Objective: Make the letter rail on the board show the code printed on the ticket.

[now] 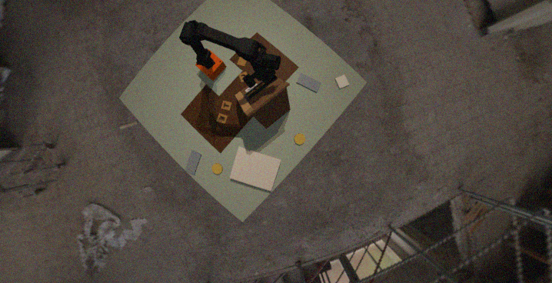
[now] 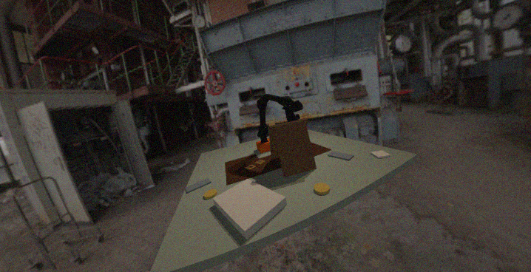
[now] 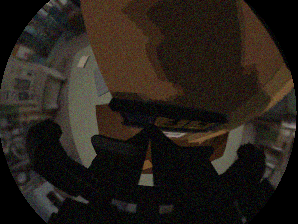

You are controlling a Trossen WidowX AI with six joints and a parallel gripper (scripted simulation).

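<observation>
The white ticket is 100 mm below my gripper tip, 70 mm to the right of it and 50 mm behind it. The rest, counted from my gripper tip: tan tile (270 mm behind, 160 mm below, 80 mm to the left); white slab (380 mm to the right, 350 mm ahead, 150 mm below); brown mat (170 mm below, 150 mm to the right, 150 mm behind).
</observation>
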